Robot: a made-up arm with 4 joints. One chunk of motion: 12 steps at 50 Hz.
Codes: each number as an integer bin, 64 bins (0 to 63) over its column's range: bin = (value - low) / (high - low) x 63, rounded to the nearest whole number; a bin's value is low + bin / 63 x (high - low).
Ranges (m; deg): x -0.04..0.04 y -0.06..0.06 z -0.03..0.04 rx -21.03..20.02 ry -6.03..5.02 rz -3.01..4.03
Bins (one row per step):
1: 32 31 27 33 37 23
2: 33 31 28 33 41 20
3: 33 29 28 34 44 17
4: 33 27 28 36 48 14
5: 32 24 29 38 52 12
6: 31 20 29 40 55 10
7: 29 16 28 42 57 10
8: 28 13 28 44 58 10
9: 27 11 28 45 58 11
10: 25 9 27 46 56 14
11: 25 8 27 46 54 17
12: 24 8 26 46 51 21
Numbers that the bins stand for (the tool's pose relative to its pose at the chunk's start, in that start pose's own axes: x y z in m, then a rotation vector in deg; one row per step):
1: 0.0006 -0.0010 0.0000 0.47 0.46 -0.44
2: 0.0019 -0.0010 0.0011 0.47 1.16 -0.78
3: 0.0019 -0.0048 0.0011 1.12 1.69 -1.11
4: 0.0019 -0.0086 0.0011 2.43 2.39 -1.45
5: 0.0006 -0.0143 0.0022 3.73 3.09 -1.67
6: -0.0006 -0.0219 0.0022 5.03 3.62 -1.89
7: -0.0032 -0.0295 0.0011 6.34 3.97 -1.89
8: -0.0044 -0.0352 0.0011 7.64 4.14 -1.89
9: -0.0057 -0.0390 0.0011 8.29 4.14 -1.78
10: -0.0083 -0.0429 0.0000 8.94 3.79 -1.45
11: -0.0083 -0.0448 0.0000 8.94 3.44 -1.11
12: -0.0095 -0.0448 -0.0011 8.94 2.92 -0.66

